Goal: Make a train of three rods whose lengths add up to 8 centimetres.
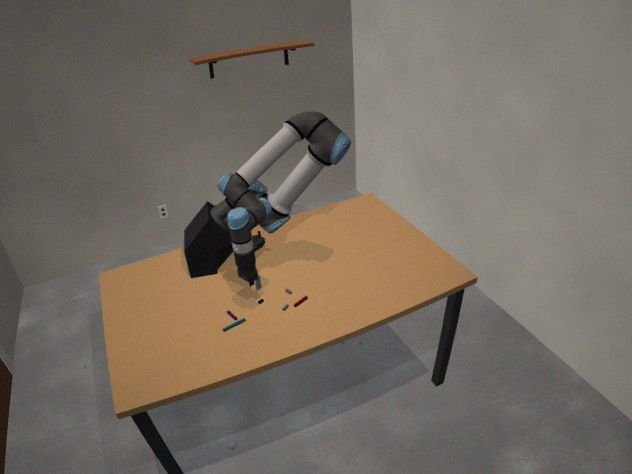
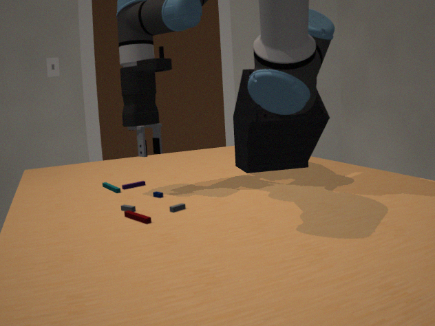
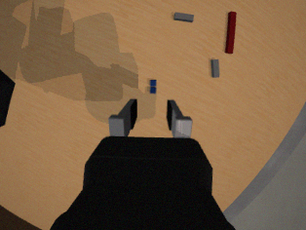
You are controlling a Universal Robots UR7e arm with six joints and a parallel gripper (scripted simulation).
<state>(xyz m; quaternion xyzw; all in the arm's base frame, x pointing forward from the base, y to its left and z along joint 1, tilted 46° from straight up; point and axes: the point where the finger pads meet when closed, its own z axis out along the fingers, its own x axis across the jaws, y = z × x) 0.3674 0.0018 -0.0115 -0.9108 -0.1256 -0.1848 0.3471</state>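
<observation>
The purple rod lies 20 mm ahead of my hand, 120 mm to the right of it and 100 mm below it. The rest, counted from my hand: red rod: 80 mm ahead, 150 mm to the left, 100 mm below; then turquoise rod: 70 mm ahead, 130 mm to the right, 100 mm below.
</observation>
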